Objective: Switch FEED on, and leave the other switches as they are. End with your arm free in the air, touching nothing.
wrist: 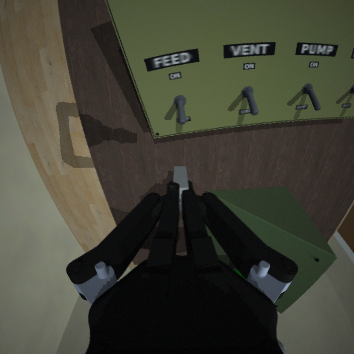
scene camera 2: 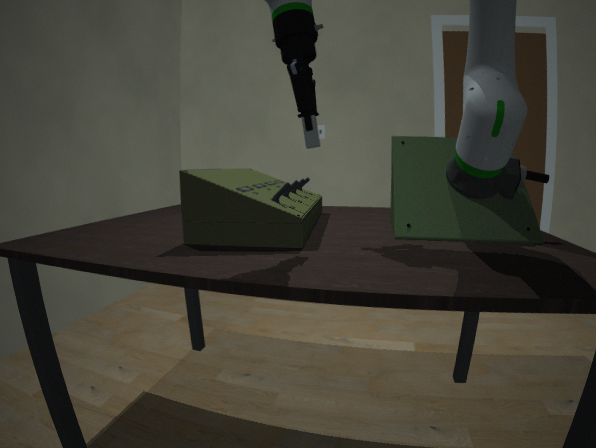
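Where they show: gripper, fingertip midpoint: (wrist: pixel 179 175) (scene camera 2: pixel 313 147); arm's base, origin of the base link: (scene camera 2: pixel 473 177).
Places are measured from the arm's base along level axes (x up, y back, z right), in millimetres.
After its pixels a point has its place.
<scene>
A sloped olive-green switch box (scene camera 2: pixel 240 220) @[z -338, x -86, y -479 mm] (wrist: pixel 210 30) @[z -219, x -16, y -550 mm] stands on the table. In the wrist view the FEED lever (wrist: pixel 181 110) @[z -251, x -27, y -428 mm] is at the left, its tip pointing down, away from its ON label (wrist: pixel 175 76) @[z -265, x -38, y -481 mm]. The VENT lever (wrist: pixel 251 101) @[z -138, x -27, y -455 mm] and the PUMP lever (wrist: pixel 312 97) @[z -24, x -30, y -483 mm] beside it also point down. A fourth lever (wrist: pixel 348 94) @[z 89, x -59, y -511 mm] is cut by the right edge. My gripper (scene camera 2: pixel 312 146) @[z -246, x 59, y -356 mm] (wrist: pixel 179 175) @[z -246, x 59, y -356 mm] is shut and empty. It is in the air above and to the right of the box in the scene view, apart from the levers; in the wrist view its tips show below the FEED lever.
The box stands on a dark wooden table (scene camera 2: pixel 350 280) @[z -455, x -141, y -227 mm] (wrist: pixel 125 170) @[z -401, x -141, y -236 mm]. A green wedge-shaped mount (scene camera 2: pixel 417 190) @[z -59, x -37, y -147 mm] (wrist: pixel 270 215) @[z -18, x -24, y -212 mm] stands to the right, with the arm's base (scene camera 2: pixel 475 180) @[z -77, x -7, y -7 mm] on it. A door (scene camera 2: pixel 535 100) is in the wall behind.
</scene>
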